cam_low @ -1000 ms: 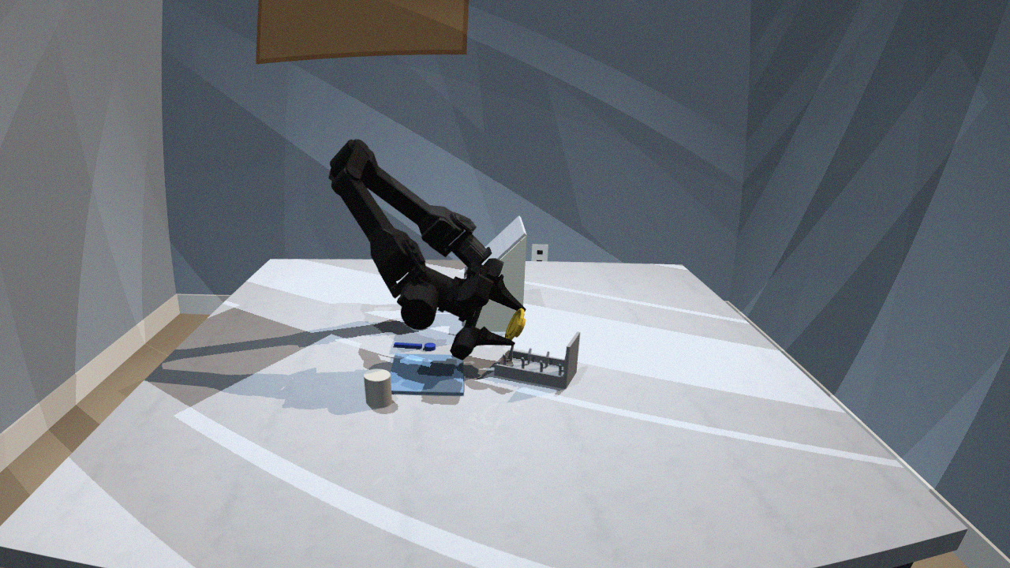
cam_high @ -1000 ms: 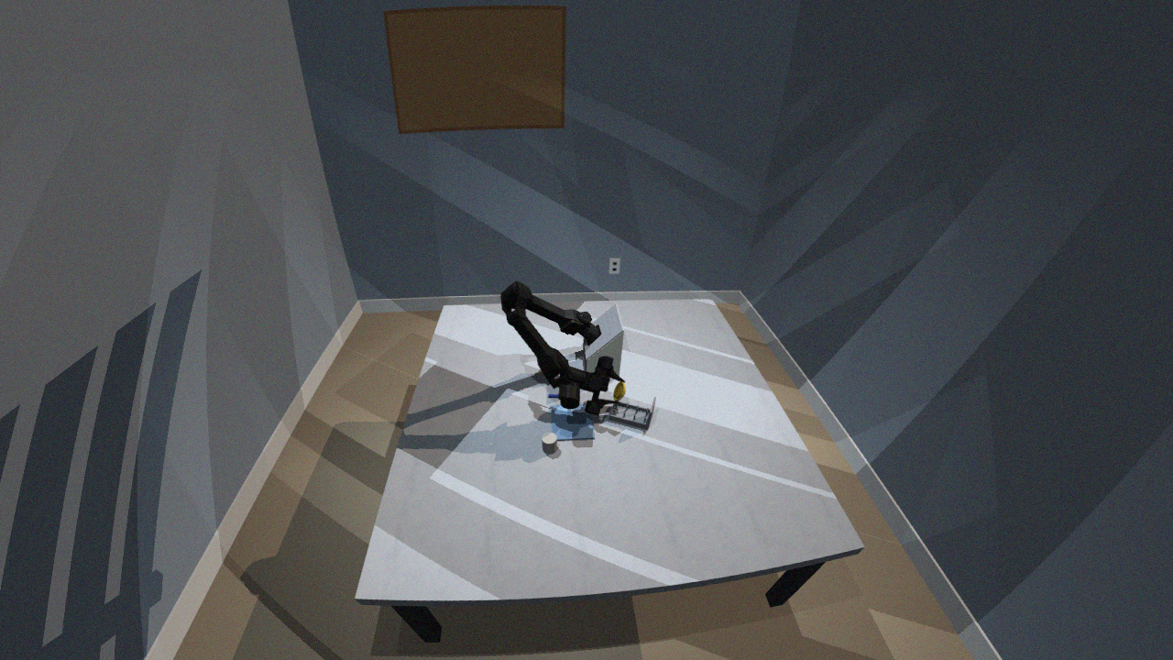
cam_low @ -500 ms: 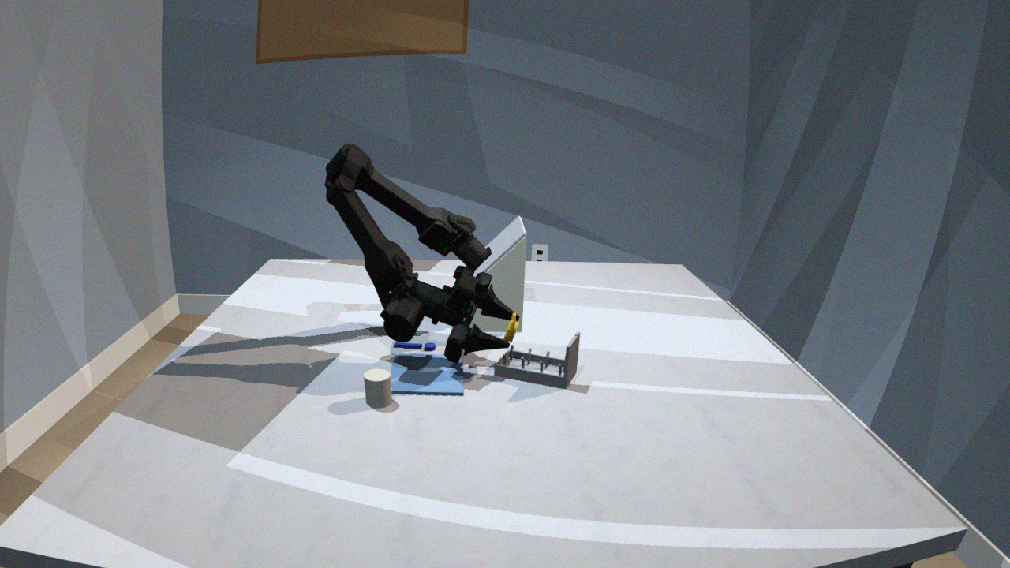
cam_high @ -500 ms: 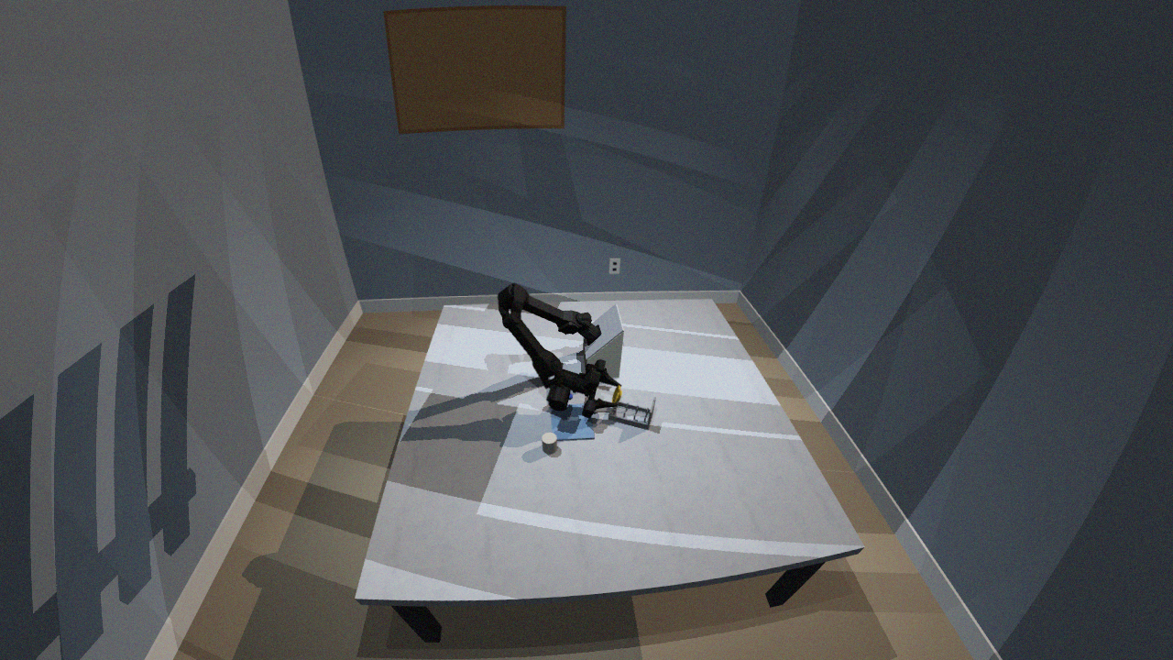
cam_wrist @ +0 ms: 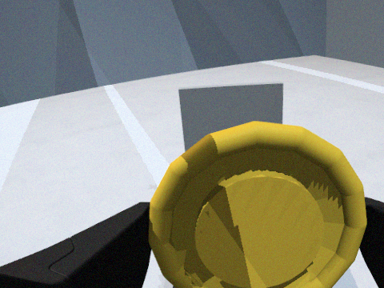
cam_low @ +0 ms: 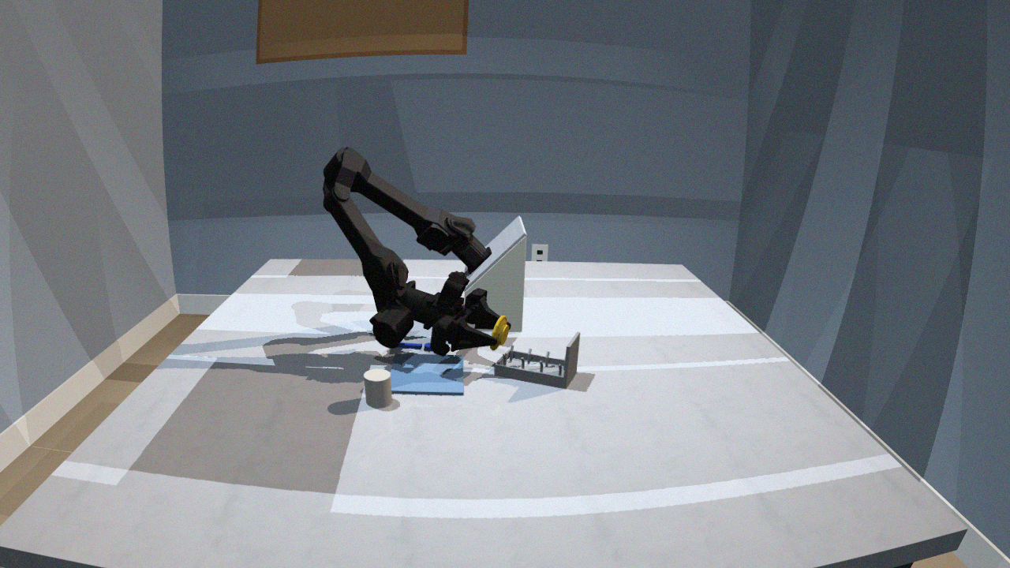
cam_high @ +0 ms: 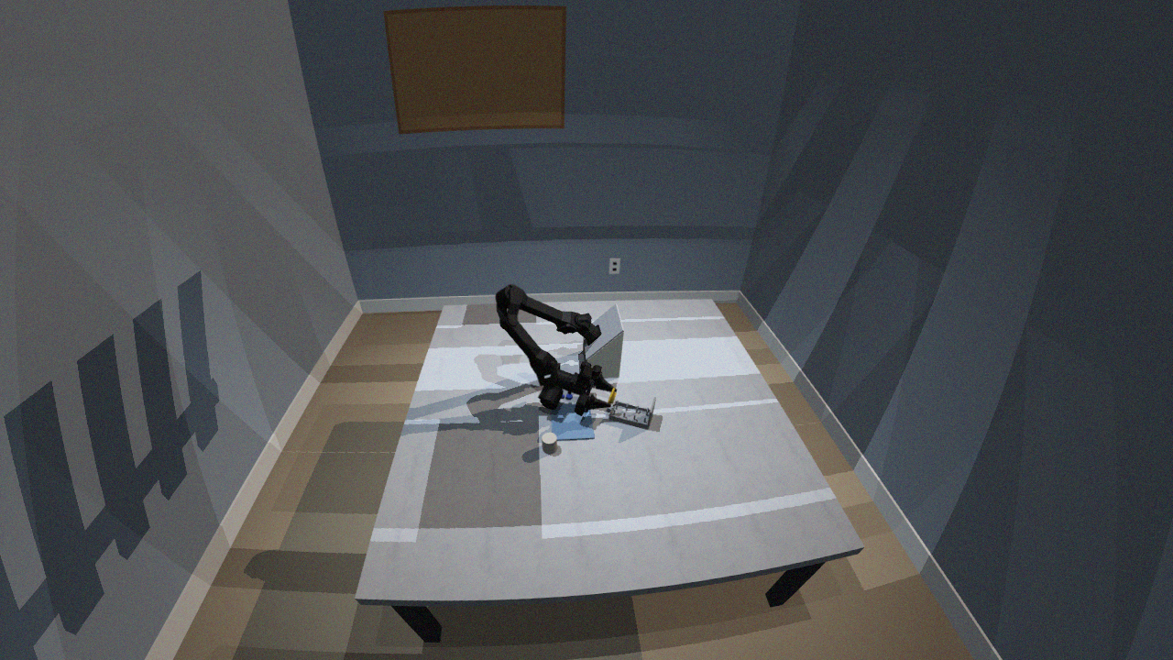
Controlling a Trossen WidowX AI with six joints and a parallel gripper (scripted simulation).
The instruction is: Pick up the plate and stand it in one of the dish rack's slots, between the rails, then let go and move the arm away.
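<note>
The grey dish rack lies 6 cm to the left of my gripper tip, 4 cm below it and 3 cm ahead of it. Also, from my gripper tip: blue utensil: 16 cm to the right, 9 cm behind, 6 cm below; yellow plate: 1 cm to the right; blue mat: 14 cm to the right, 6 cm below, 3 cm ahead.
</note>
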